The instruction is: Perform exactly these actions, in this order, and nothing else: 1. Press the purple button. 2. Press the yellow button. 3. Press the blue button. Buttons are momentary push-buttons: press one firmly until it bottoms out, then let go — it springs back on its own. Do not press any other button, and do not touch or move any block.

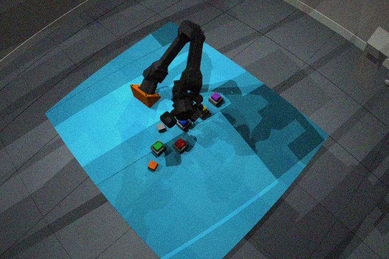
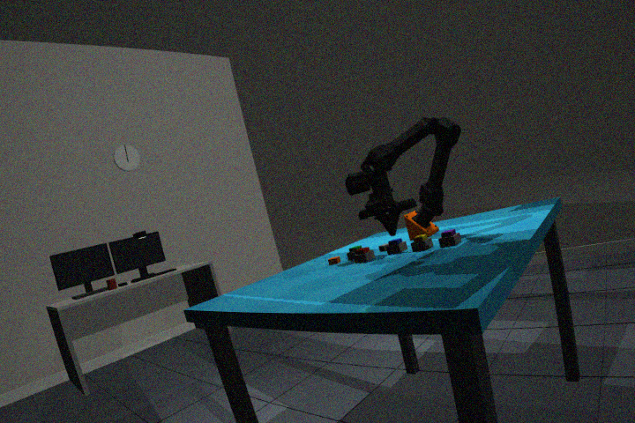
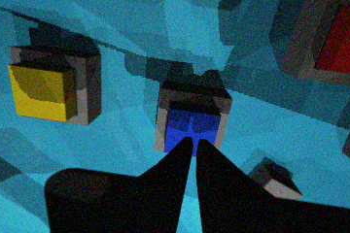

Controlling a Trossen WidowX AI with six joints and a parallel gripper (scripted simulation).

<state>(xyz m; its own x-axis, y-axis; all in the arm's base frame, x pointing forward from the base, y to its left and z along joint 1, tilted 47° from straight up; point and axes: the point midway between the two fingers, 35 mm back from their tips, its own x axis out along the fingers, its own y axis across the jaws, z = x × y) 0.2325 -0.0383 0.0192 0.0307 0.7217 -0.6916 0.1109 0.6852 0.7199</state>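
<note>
Right now the blue button is 20 mm below my gripper tip. Also, from my gripper tip: yellow button (100 mm to the left, 20 mm below, 20 mm ahead); then grey block (70 mm to the right, 70 mm behind, 40 mm below); then red button (90 mm to the right, 60 mm ahead, 20 mm below).
</note>
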